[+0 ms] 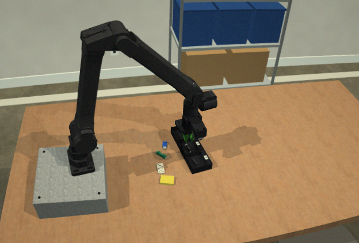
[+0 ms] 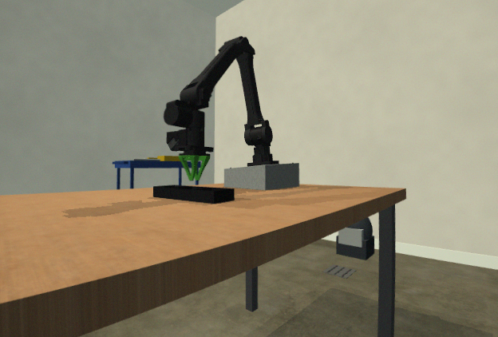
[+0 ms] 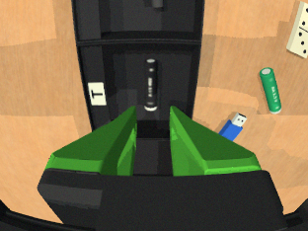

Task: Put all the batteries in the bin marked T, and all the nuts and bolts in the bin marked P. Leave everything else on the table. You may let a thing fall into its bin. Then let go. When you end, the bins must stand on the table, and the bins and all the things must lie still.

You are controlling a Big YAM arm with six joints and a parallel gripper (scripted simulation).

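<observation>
The black tray is 50 mm below my hand and 10 mm ahead of it. From my hand the other things lie so: dark bolt: 90 mm to the right, 50 mm below; then blue usb stick: 80 mm behind, 60 mm below, 50 mm to the left; then black battery: 50 mm below.
</observation>
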